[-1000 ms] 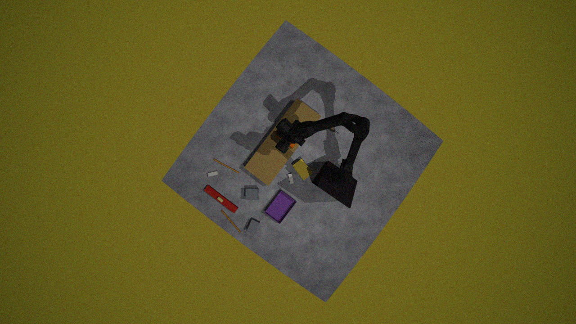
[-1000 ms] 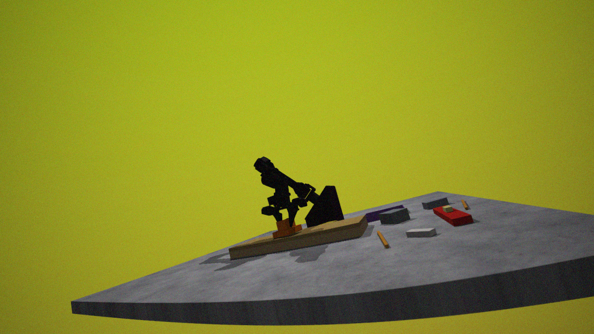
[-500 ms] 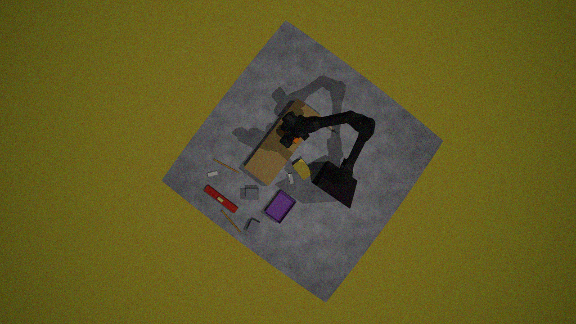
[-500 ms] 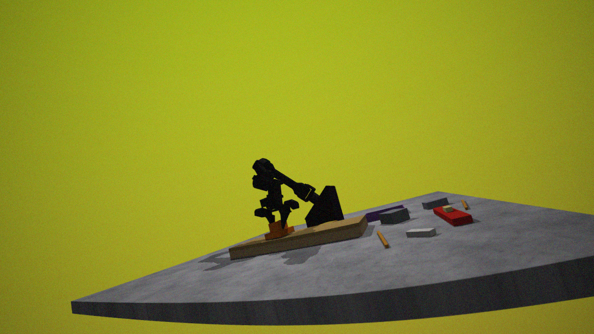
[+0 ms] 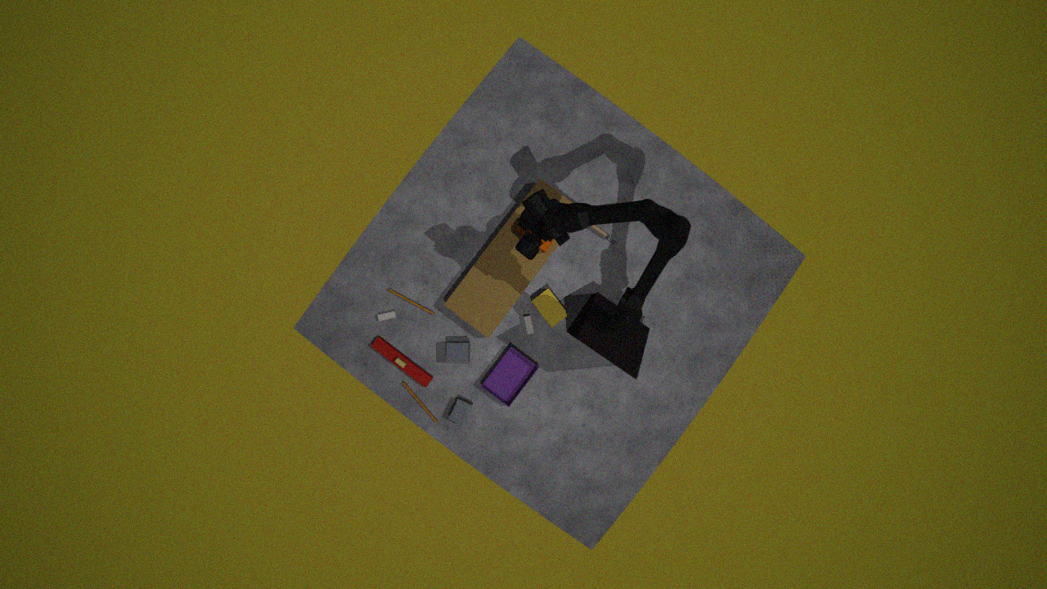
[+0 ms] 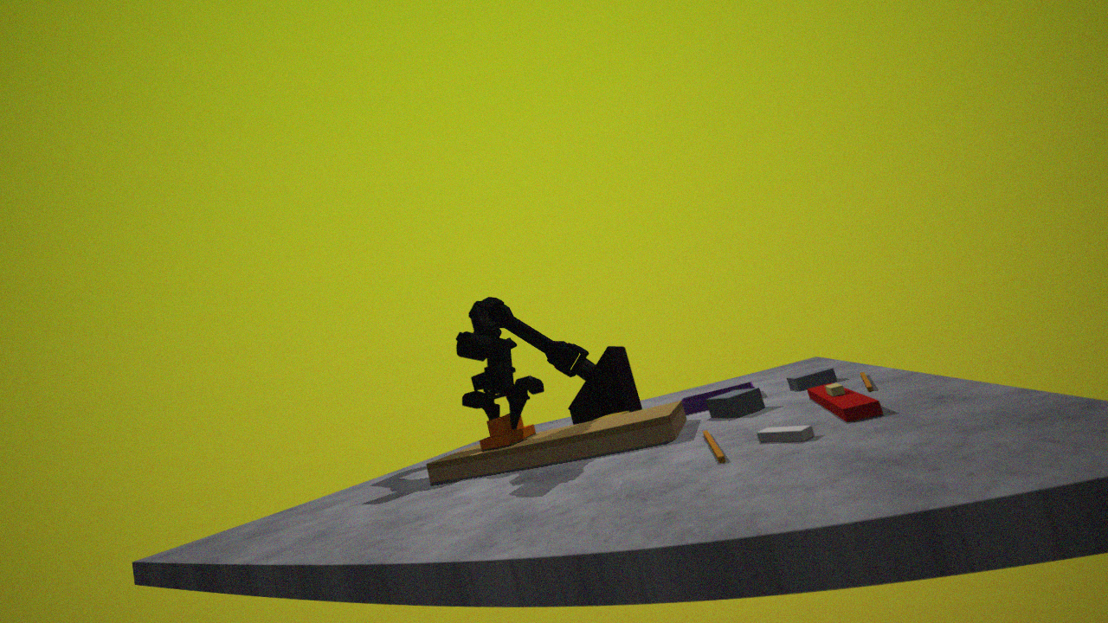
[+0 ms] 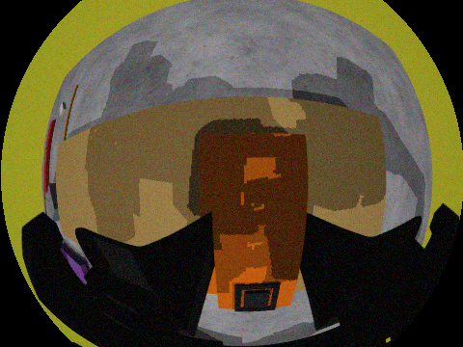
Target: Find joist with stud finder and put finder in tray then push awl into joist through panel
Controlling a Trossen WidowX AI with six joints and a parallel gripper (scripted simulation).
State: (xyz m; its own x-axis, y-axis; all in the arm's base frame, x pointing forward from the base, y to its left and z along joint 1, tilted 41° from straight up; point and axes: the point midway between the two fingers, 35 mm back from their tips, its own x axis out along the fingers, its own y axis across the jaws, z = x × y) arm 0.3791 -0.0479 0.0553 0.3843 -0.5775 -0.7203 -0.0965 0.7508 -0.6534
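My gripper tip is 260 mm past the purple tray, 400 mm to the right of it and 50 mm above it. The rest, counted from my gripper tip: awl 180 mm behind, 160 mm to the right, 60 mm below; then yellow block 210 mm behind, 150 mm to the left, 50 mm below; then orange stud finder 20 mm behind, 20 mm above.
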